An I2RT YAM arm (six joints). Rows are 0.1 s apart.
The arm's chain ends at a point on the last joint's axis. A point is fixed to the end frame.
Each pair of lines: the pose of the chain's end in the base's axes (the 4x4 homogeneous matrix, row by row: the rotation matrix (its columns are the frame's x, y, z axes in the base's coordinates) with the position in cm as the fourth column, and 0 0 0 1 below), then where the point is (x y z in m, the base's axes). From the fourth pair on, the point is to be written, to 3 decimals.
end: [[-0.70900 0.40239 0.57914 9.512], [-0.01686 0.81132 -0.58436 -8.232], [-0.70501 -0.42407 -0.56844 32.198], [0 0 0 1]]
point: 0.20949 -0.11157 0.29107
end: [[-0.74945 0.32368 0.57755 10.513], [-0.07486 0.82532 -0.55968 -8.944], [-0.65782 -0.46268 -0.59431 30.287], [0 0 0 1]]
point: 0.21893 -0.11229 0.26521
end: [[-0.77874 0.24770 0.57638 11.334], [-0.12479 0.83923 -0.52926 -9.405], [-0.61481 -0.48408 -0.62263 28.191], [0 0 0 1]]
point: 0.22606 -0.11041 0.23810
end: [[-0.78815 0.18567 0.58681 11.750], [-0.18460 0.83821 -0.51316 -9.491], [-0.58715 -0.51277 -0.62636 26.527], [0 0 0 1]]
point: 0.230 -0.106 0.218
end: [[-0.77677 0.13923 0.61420 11.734], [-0.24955 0.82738 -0.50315 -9.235], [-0.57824 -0.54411 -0.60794 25.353], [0 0 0 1]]
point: 0.230 -0.099 0.207
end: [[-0.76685 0.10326 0.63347 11.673], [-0.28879 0.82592 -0.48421 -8.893], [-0.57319 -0.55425 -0.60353 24.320], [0 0 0 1]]
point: 0.229 -0.092 0.196
